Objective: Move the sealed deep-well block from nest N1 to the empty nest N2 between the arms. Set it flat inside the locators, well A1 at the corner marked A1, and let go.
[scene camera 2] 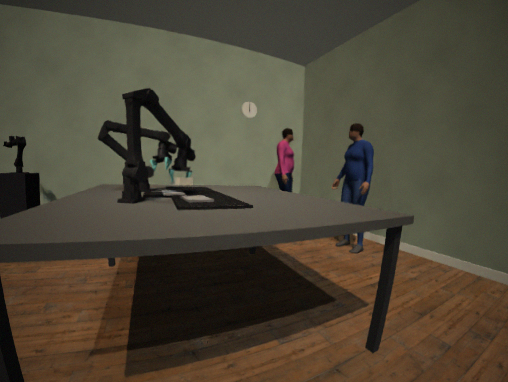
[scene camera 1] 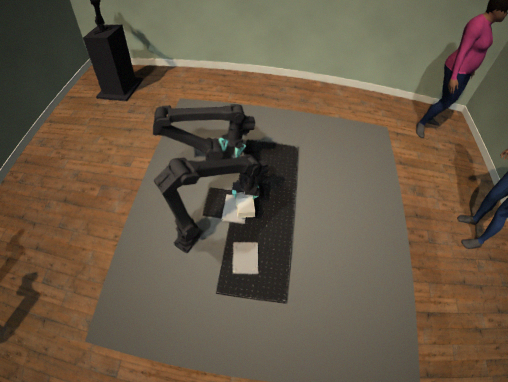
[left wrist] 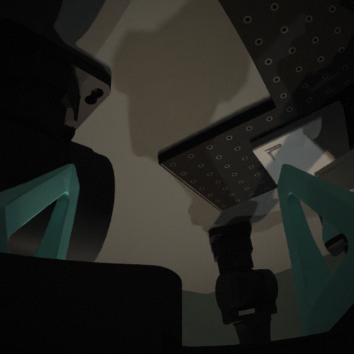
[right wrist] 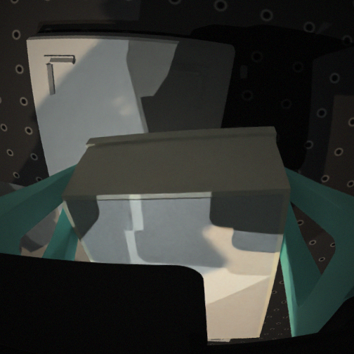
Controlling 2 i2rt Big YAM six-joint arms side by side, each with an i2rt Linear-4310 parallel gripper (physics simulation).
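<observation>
The pale sealed block is between the fingers of my right gripper, which is shut on its sides. It is held above nest N2, a pale plate with an L-shaped corner locator; the block hides part of it in the right wrist view. The A1 marks are not legible. Nest N1 is a bare pale plate. My left gripper is open and empty, beyond N2 at the upper side of scene camera 1.
Both nests are on a black perforated board, with a small side section beside N2. The board lies on a grey table. The two arms stand close together. Two people stand beyond the table.
</observation>
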